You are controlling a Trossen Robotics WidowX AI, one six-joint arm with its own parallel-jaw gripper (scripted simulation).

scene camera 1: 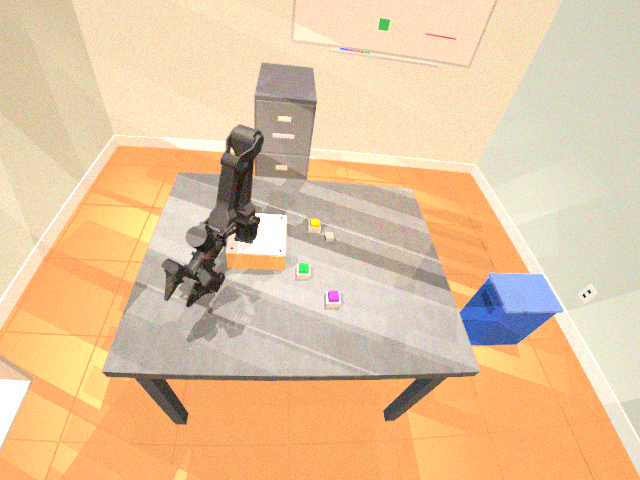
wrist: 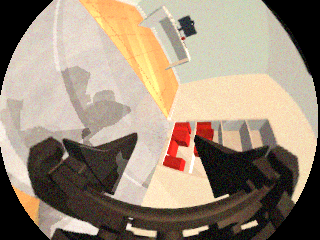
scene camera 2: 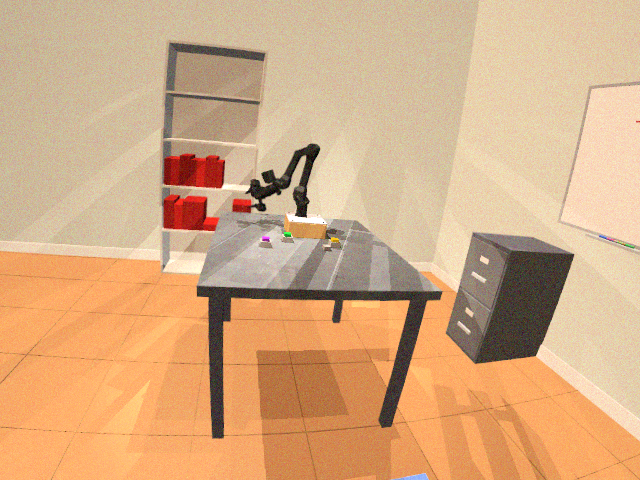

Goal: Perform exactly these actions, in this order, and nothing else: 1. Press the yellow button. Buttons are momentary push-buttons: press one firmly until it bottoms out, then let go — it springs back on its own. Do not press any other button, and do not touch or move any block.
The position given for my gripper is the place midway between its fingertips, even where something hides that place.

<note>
My gripper (scene camera 1: 176, 303) is open and holds nothing.
My gripper shows as well in the wrist view (wrist: 166, 137).
</note>
